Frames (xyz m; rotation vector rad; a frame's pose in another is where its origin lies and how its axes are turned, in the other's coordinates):
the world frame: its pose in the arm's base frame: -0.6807 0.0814 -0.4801 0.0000 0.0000 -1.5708
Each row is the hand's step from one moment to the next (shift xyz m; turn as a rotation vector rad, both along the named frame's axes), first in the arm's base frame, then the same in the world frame.
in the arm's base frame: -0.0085 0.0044 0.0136 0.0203 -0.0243 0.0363
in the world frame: -0.0044 -0.0085 0.0136 0.0243 0.0203 0.0363
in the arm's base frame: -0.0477 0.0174 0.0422 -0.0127 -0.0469 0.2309
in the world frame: -0.0174 -0.0477 0.0422 0.0469 -0.0127 0.2309
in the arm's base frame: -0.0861 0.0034 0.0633 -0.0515 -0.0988 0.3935
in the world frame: -0.0034 -0.0861 0.0633 0.0988 -0.0515 0.3935
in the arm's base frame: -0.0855 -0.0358 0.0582 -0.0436 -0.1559 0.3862
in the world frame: 0.0358 -0.0855 0.0582 0.1559 -0.0436 0.3862
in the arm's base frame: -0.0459 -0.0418 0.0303 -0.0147 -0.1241 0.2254
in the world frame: 0.0418 -0.0459 0.0303 0.1241 -0.0147 0.2254
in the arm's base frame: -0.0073 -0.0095 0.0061 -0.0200 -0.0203 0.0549
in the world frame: 0.0095 -0.0073 0.0061 0.0203 -0.0200 0.0549
